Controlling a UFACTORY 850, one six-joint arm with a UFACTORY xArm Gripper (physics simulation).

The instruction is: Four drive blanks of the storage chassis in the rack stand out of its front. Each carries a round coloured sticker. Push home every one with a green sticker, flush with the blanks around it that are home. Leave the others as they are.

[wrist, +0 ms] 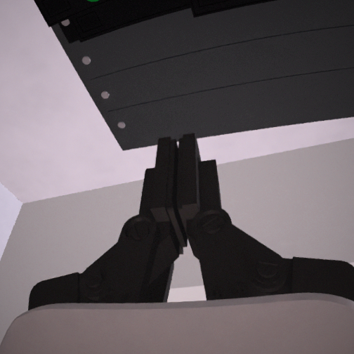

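The lower part of the storage chassis (150, 26) shows as black blanks along the top edge of the wrist view. A green sticker (93, 0) is cut off by the top edge, at the upper left, on a black blank. The rest of the blanks and their stickers lie outside the view. My gripper (183, 158) is shut and empty. Its fingertips point up and appear near the lower edge of the grey panels, below the black blanks in the view. How far they stand from the rack front I cannot tell.
Dark grey panels (225, 70) fill the rack below the chassis, with round light screws (105, 95) down their left edge. A pale wall or floor surface shows at the left and a greyer one (280, 200) behind the fingers.
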